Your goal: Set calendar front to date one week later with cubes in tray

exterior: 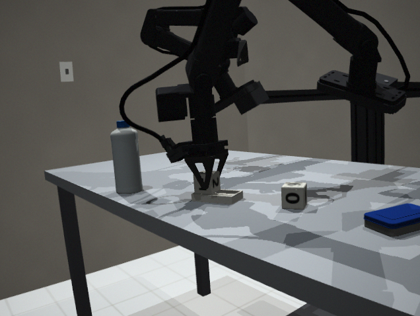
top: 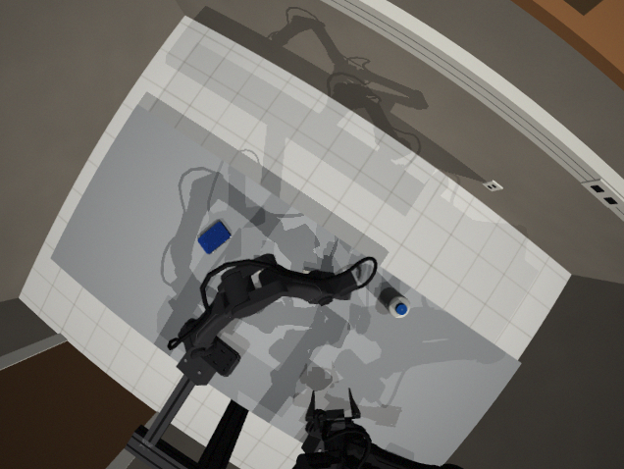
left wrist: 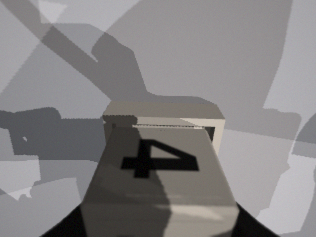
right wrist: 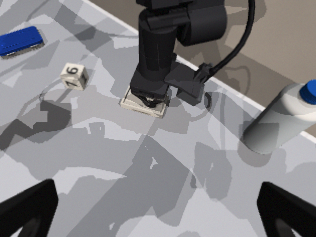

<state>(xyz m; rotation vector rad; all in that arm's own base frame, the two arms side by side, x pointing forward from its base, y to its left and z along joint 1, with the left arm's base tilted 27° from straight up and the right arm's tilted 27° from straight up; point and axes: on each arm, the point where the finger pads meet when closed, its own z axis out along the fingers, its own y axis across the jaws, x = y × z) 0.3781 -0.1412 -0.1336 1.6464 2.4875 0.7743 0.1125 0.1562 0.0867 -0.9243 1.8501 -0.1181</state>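
Note:
Right now the calendar tray is 10 mm behind my left hand, 10 mm to the left of it and 30 mm below it. Also, from my left hand: blue box 90 mm behind, 400 mm to the left, 20 mm below; white bottle 90 mm ahead, 240 mm to the right, 50 mm above; orange box 450 mm behind, 690 mm to the right, 20 mm below.

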